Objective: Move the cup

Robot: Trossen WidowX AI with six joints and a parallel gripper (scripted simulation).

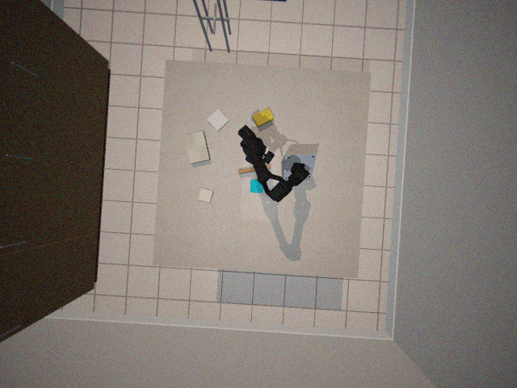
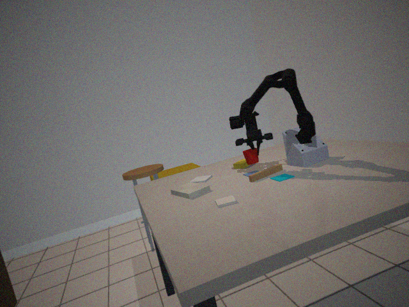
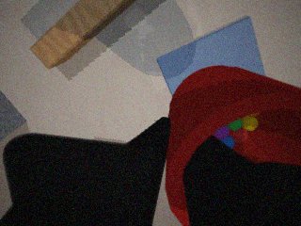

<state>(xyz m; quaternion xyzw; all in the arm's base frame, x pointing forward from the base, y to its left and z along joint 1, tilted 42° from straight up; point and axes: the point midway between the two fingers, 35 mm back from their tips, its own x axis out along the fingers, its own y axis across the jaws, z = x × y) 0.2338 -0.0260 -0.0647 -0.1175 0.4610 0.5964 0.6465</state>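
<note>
Right now my gripper tip is 190 mm to the right of the teal pad, 100 mm above it and 20 mm past it. Round my gripper tip: wooden bar (90 mm to the left, 90 mm below, 10 mm ahead); light blue pad (100 mm below, 40 mm ahead, 10 mm to the right); red cup (30 mm ahead, 20 mm to the right).
</note>
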